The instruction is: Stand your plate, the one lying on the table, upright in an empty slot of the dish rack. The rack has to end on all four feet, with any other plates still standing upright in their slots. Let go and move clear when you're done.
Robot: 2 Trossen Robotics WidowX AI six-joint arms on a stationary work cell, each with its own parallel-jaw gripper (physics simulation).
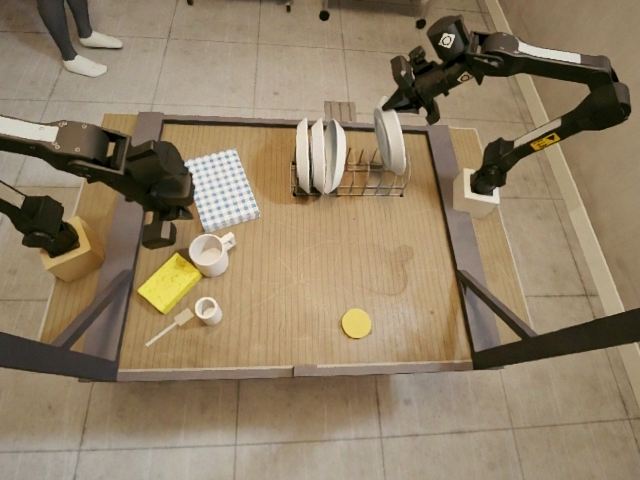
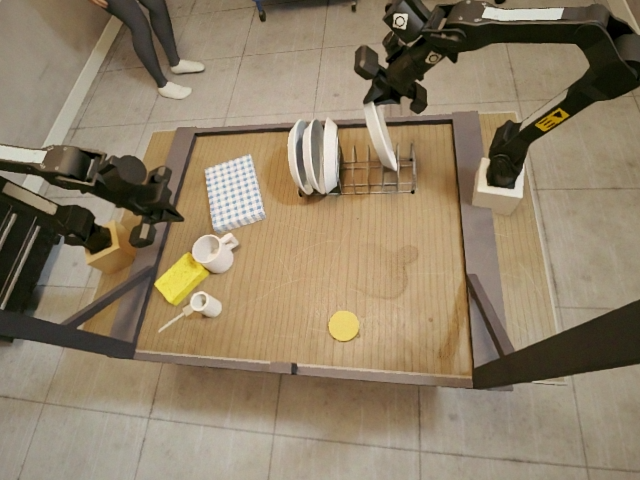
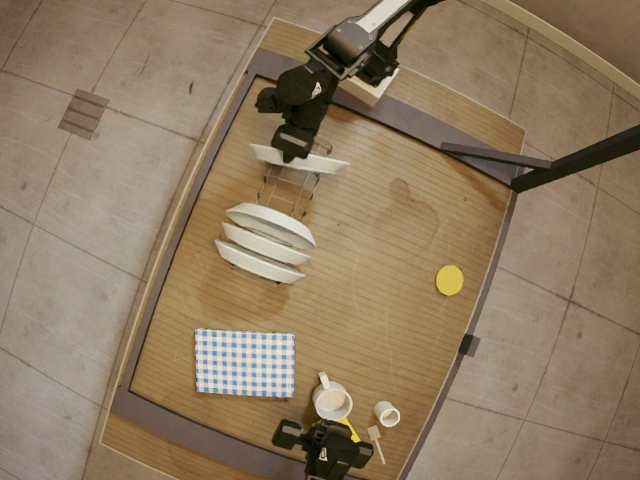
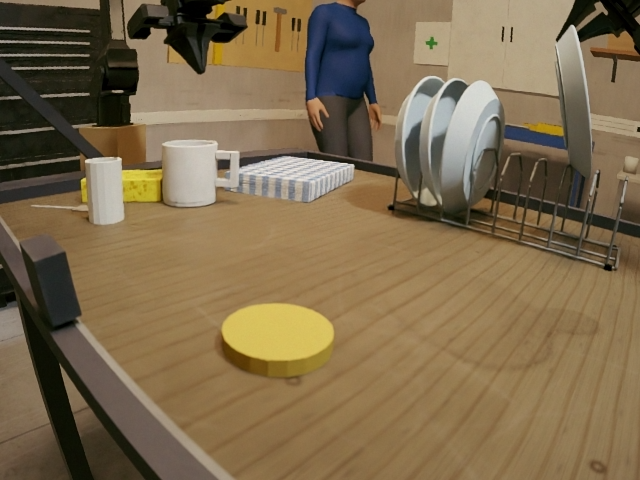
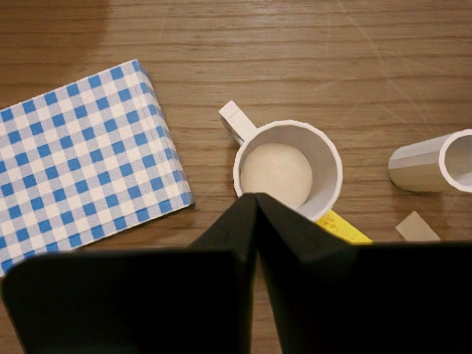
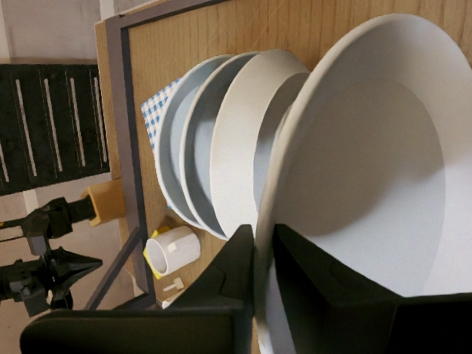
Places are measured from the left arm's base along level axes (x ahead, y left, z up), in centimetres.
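Pixels of known places: left gripper, fingertip midpoint: (image 1: 191,218) (image 2: 183,220) (image 3: 324,419) (image 4: 201,73) (image 5: 254,203) (image 6: 102,262); right gripper, fingertip midpoint: (image 1: 383,110) (image 2: 365,104) (image 3: 286,161) (image 4: 559,44) (image 6: 261,234); left arm's base, origin of the base link: (image 1: 62,241) (image 2: 100,241) (image 4: 112,125) (image 6: 90,207); right arm's base, origin of the base link: (image 1: 481,185) (image 2: 501,177) (image 3: 371,72).
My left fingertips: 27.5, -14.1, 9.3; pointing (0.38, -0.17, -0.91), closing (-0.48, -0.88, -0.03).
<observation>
For each thing: its top centre in the pictures, then the offset to it from my left fingertips, as dx, dy, dz. "pt": a spot on its surface instead.
- white plate, middle of its top: (image 6: 288,341) (image 4: 580,27) (image 3: 301,147) (image 2: 377,100) (image 1: 398,108) +51.4, -2.1, +10.2
- wire dish rack, surface spot: (image 4: 608,267) (image 2: 413,193) (image 1: 401,196) pt +56.5, -11.5, -18.3
- checked cloth, middle of its top: (image 5: 51,172) (image 4: 295,166) (image 3: 243,364) (image 1: 220,185) (image 2: 232,189) +11.3, +15.0, -15.6
- white mug, middle of its top: (image 5: 273,157) (image 4: 200,143) (image 6: 159,255) (image 3: 331,399) (image 1: 212,245) (image 2: 211,244) +1.6, -2.9, -10.1
- yellow sponge, middle of its top: (image 4: 126,174) (image 3: 340,440) (image 6: 156,255) (image 1: 169,280) (image 2: 179,276) -11.0, -3.9, -15.3
- small cup, middle of its top: (image 4: 103,160) (image 3: 390,417) (image 1: 206,307) (image 6: 168,310) (image 2: 199,301) -6.0, -15.6, -11.0
- small spatula, middle of its top: (image 4: 64,207) (image 3: 378,445) (image 1: 169,328) (image 6: 172,286) (image 2: 177,317) -15.9, -13.3, -18.5
- yellow disc, middle of its top: (image 4: 277,328) (image 3: 449,280) (image 2: 343,325) (image 1: 356,323) +23.1, -35.5, -17.5
My right gripper (image 1: 385,107) (image 2: 370,101) (image 6: 261,234) is shut on the upper rim of a white plate (image 1: 391,144) (image 2: 381,136) (image 3: 325,164) (image 4: 576,98) (image 6: 370,150). The plate hangs near upright, slightly tilted, over the right end of the wire dish rack (image 1: 401,195) (image 2: 412,192) (image 4: 608,267). Its lower edge is around the tops of the rack's wires; whether it touches them is unclear. Three white plates (image 1: 334,155) (image 2: 330,155) (image 3: 271,227) stand in slots at the rack's left end. My left gripper (image 1: 187,214) (image 2: 179,218) (image 4: 200,71) (image 5: 254,203) is shut and empty, high above the table's left side.
A checked cloth (image 1: 222,188) (image 3: 245,364) lies left of the rack. A white mug (image 1: 209,255) (image 5: 335,170), a yellow sponge (image 1: 169,284), a small cup (image 1: 209,312) and a small spatula (image 1: 162,333) are at the left. A yellow disc (image 1: 356,323) (image 4: 277,333) lies near the front edge.
</observation>
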